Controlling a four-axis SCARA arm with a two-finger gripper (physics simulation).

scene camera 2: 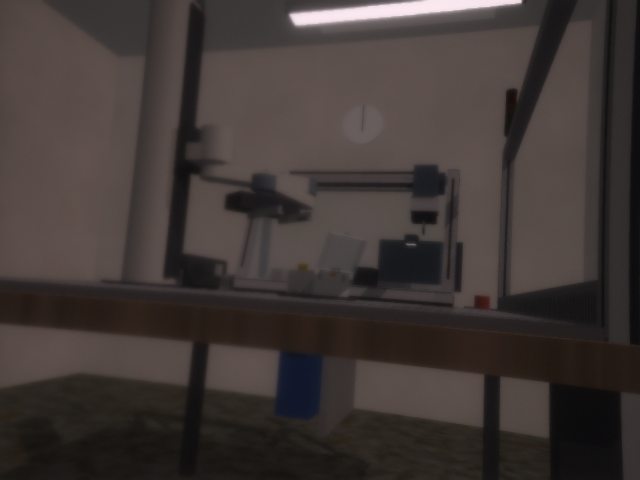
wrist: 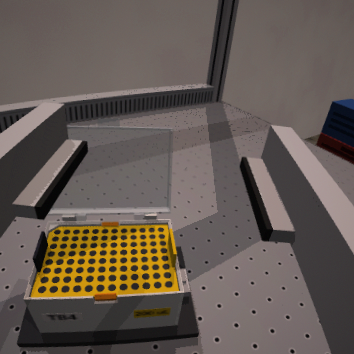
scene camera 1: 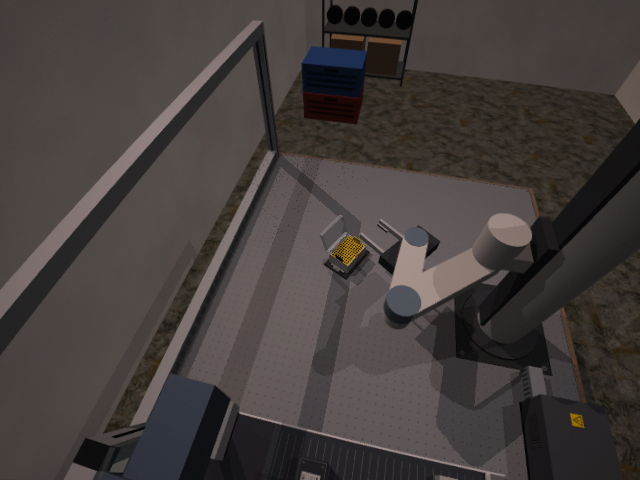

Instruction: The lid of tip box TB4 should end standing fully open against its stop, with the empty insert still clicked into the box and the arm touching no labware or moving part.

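Frame: origin at the arm's base, x ahead, y left, z up, level; centimetres.
Seen in the pictures: gripper, fingertip midpoint: [scene camera 2: 296, 212] [wrist: 165, 135] [scene camera 1: 370, 228]; arm's base at its link origin: [scene camera 1: 497, 324].
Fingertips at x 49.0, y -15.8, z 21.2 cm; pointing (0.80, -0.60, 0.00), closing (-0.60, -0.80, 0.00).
Pixels of each thing's top centre, then the offset from my fingertips to it. "spot": a spot on its surface instead.
- Tip box TB4 at its top centre: [wrist: 106, 249] [scene camera 2: 319, 270] [scene camera 1: 348, 248] dz -13.3, dx +6.6, dy +0.5 cm
- yellow insert at its top centre: [wrist: 106, 242] [scene camera 2: 319, 266] [scene camera 1: 348, 247] dz -12.5, dx +6.6, dy +0.5 cm
- frame post at its top centre: [scene camera 1: 257, 34] dz +36.8, dx +53.4, dy -54.7 cm
- grey machine block at a spot on its surface: [scene camera 1: 568, 434] spot: dz -8.4, dx -58.0, dy +49.6 cm
- blue-grey unit at a spot on its surface: [scene camera 1: 170, 423] spot: dz +28.9, dx +25.3, dy +69.1 cm
Tip box TB4 [scene camera 1: 339, 263] [scene camera 2: 330, 285] [wrist: 102, 317] sits on a dark base on the perforated table. Its clear lid [scene camera 1: 333, 234] [scene camera 2: 342, 250] [wrist: 135, 165] stands up from the hinge and leans back; whether it touches its stop cannot be told. The yellow insert [scene camera 1: 349, 249] [wrist: 107, 260] has empty holes and lies level in the box, with orange clips at its front and back edges. My gripper [scene camera 1: 373, 230] [scene camera 2: 305, 212] [wrist: 165, 135] is shut at its narrowest setting, its fingers still well apart with nothing between them. It hangs above and to the side of the box, apart from lid and box.
The arm column [scene camera 1: 563, 268] [scene camera 2: 155, 155] stands on the table. A frame post [scene camera 1: 266, 93] [wrist: 223, 50] and low rail border one side. A grey machine block [scene camera 1: 568, 434] and a blue-grey unit [scene camera 1: 170, 423] stand at the near end. Blue and red crates [scene camera 1: 333, 85] are beyond the table.
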